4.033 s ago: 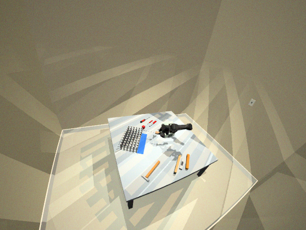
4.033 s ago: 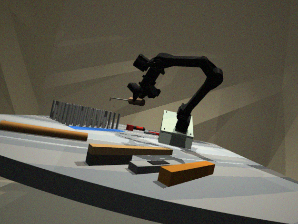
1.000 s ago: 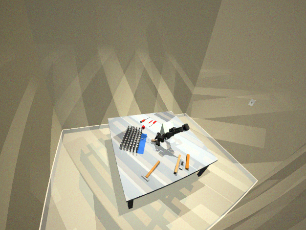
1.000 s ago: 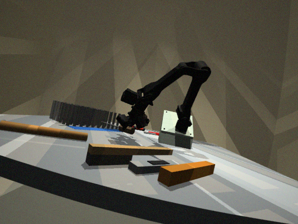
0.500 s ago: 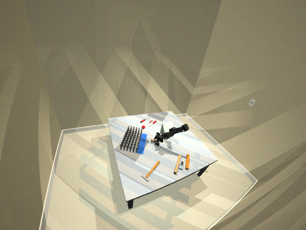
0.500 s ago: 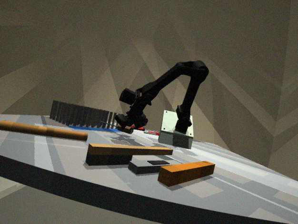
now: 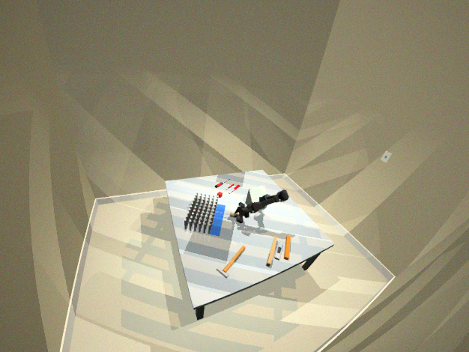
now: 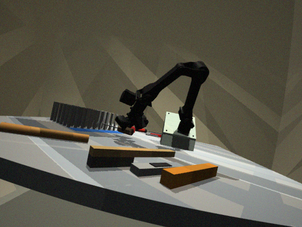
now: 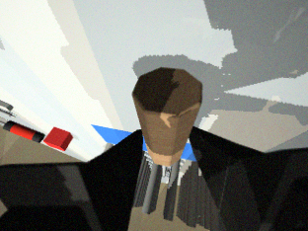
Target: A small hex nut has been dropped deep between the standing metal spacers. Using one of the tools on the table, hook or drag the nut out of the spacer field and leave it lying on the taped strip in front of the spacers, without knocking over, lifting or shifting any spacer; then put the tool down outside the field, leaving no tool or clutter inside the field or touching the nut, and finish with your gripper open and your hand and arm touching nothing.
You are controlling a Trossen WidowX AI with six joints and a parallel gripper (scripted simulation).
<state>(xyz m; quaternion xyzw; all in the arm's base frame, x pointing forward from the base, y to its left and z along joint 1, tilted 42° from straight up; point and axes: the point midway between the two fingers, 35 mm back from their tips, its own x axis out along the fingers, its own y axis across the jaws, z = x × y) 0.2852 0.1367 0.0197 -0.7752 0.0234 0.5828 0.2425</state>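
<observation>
The blue taped strip is 140 mm ahead of my gripper tip, 10 mm to the right of it and 40 mm below it. The rest, counted from my gripper tip: red block 60 mm ahead, 320 mm to the right, 20 mm below; hook tool 90 mm ahead, 40 mm to the right, 10 mm below; flat grey piece 260 mm behind, 410 mm to the left, 30 mm below.
</observation>
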